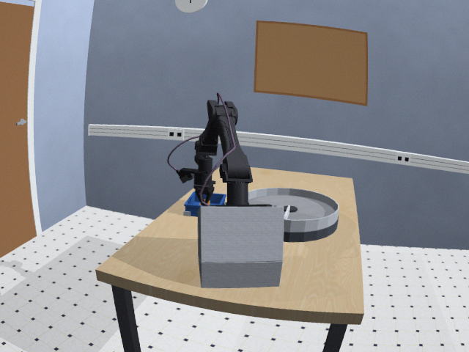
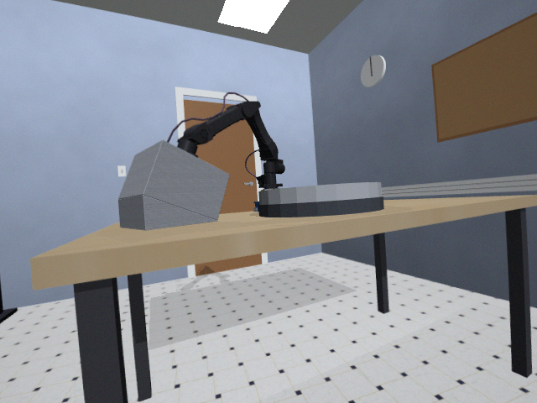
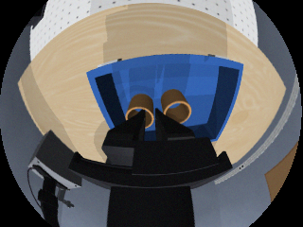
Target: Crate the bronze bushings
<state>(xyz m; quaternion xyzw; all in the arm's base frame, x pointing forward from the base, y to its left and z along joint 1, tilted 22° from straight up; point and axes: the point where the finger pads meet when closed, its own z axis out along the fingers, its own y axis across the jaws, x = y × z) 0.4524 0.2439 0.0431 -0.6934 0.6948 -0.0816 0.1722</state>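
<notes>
Right now my hand is 30 mm short of the blue crate, 10 mm to the right of it and 10 mm above it. Round my hand: grey turntable: 350 mm to the right, 20 mm ahead, 10 mm above.
</notes>
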